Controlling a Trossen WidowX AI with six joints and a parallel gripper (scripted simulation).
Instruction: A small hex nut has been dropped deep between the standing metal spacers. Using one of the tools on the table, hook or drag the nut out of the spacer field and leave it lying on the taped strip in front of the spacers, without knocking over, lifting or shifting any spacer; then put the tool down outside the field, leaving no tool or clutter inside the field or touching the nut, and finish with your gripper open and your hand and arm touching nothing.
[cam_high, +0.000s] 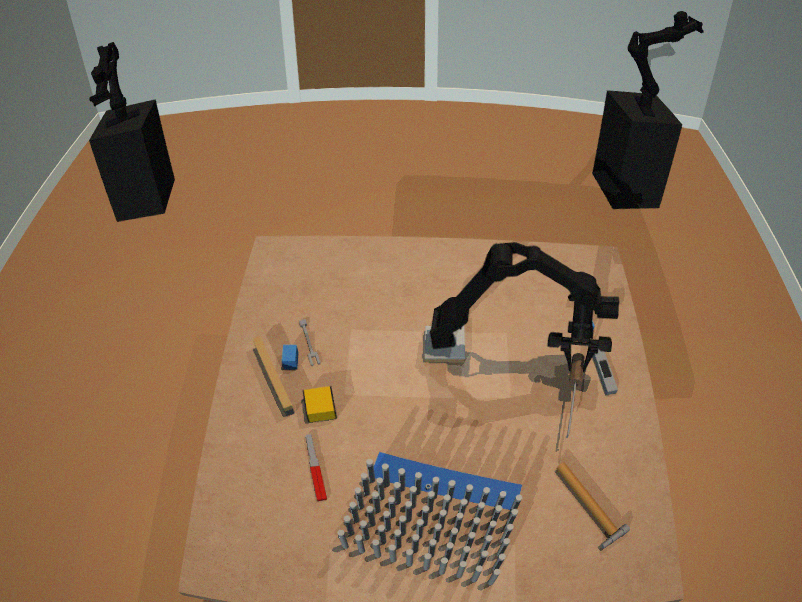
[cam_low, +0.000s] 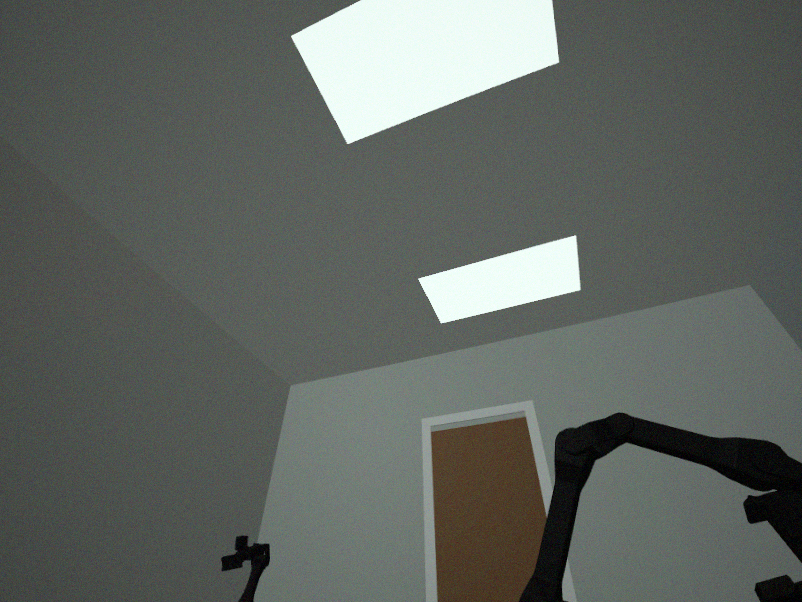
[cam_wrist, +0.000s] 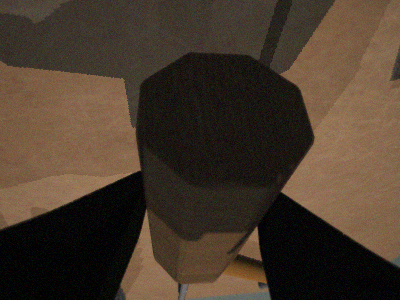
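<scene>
Now: the hook tool 100 mm ahead of my gripper tip and 40 mm to the right of it. Round my gripper tip: grey bar: 120 mm to the left, 60 mm below, 30 mm behind; then blue taped strip: 400 mm to the right, 240 mm ahead, 70 mm below; then hex nut: 450 mm to the right, 250 mm ahead, 70 mm below.
</scene>
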